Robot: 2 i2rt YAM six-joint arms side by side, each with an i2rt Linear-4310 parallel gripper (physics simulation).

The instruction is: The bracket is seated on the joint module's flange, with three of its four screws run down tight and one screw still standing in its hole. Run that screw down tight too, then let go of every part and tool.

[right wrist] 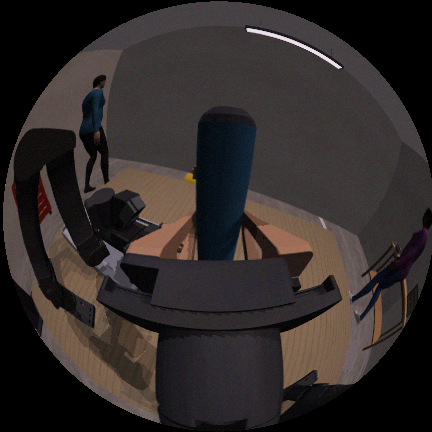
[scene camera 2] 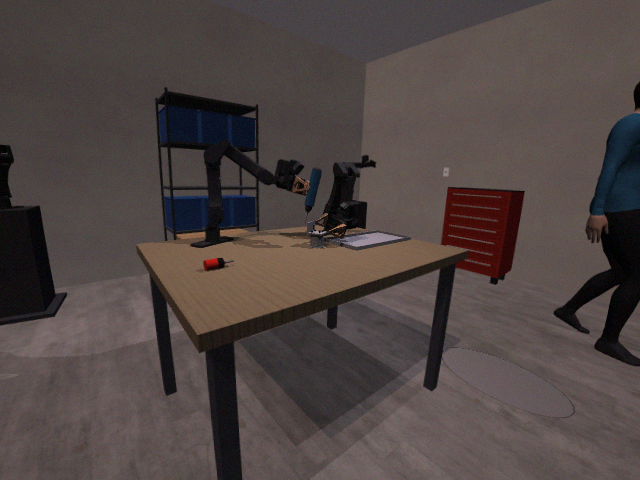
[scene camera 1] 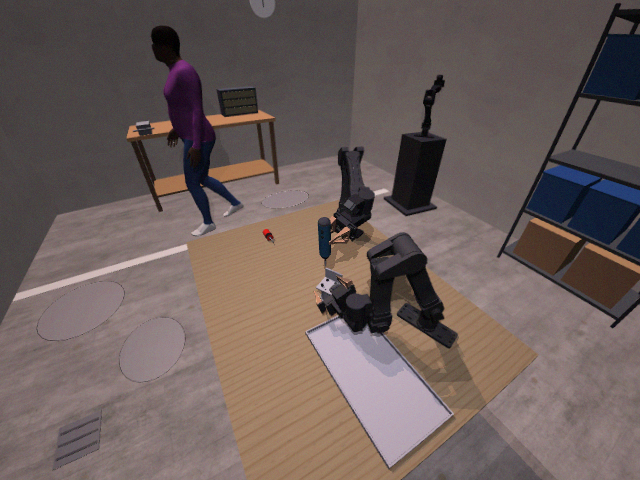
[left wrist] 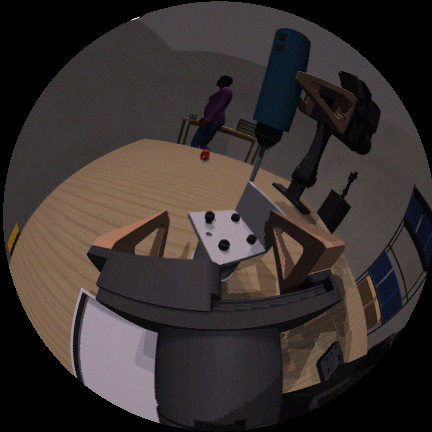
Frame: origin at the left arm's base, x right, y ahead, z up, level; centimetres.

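Seen in the pictures: left gripper, between the fingertips: (scene camera 2: 321,227) (scene camera 1: 325,284) (left wrist: 218,215); right gripper, between the fingertips: (right wrist: 218,215) (scene camera 2: 312,189) (scene camera 1: 324,239) (left wrist: 284,73); left arm's base, origin of its link: (right wrist: 71,302) (scene camera 1: 426,325); right arm's base, origin of its link: (scene camera 2: 213,242) (left wrist: 290,197).
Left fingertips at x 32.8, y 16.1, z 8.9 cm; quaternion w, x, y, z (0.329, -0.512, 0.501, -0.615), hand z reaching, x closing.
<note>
Pixels of each thing's top centre, then the offset from my left fingertips to it.
- joint module, centre of its top: (scene camera 2: 317,232) dy -2.1, dx +0.4, dz -2.6 cm
- screw, centre of its top: (left wrist: 210,213) dy +0.0, dx +1.8, dz -1.2 cm
- blue electric screwdriver, centre of its top: (right wrist: 255,111) (scene camera 1: 325,215) (scene camera 2: 312,167) dy -3.4, dx +3.8, dz +25.6 cm
- red screwdriver, centre of its top: (scene camera 2: 219,258) (left wrist: 205,151) (scene camera 1: 268,233) dy -9.3, dx +46.9, dz -5.5 cm
- white tray, centre of its top: (scene camera 1: 371,368) (right wrist: 100,230) (scene camera 2: 369,237) dy +10.5, dx -28.2, dz -7.3 cm
The grey bracket (scene camera 1: 326,285) (left wrist: 231,231) sits on the joint module (scene camera 2: 316,241), its upright plate toward the right arm's side. Four black screw heads show; one screw (left wrist: 210,217), at the upper left in the left wrist view, looks slightly raised. My left gripper (scene camera 1: 330,291) (left wrist: 218,215) is open, its fingers apart on either side of the bracket and module. My right gripper (scene camera 2: 308,187) (right wrist: 218,215) is shut on the blue electric screwdriver (scene camera 1: 324,238) (scene camera 2: 312,190) (left wrist: 284,80) (right wrist: 226,175), held near upright, bit down, beside the bracket's upright plate. The bit's tip is partly hidden there.
A red screwdriver (scene camera 1: 267,235) (scene camera 2: 212,264) (left wrist: 204,155) lies on the table, away from the arms. A white tray (scene camera 1: 382,397) (scene camera 2: 374,238) (left wrist: 115,350) lies beside the left arm. A person in purple (scene camera 1: 185,98) is beyond the table.
</note>
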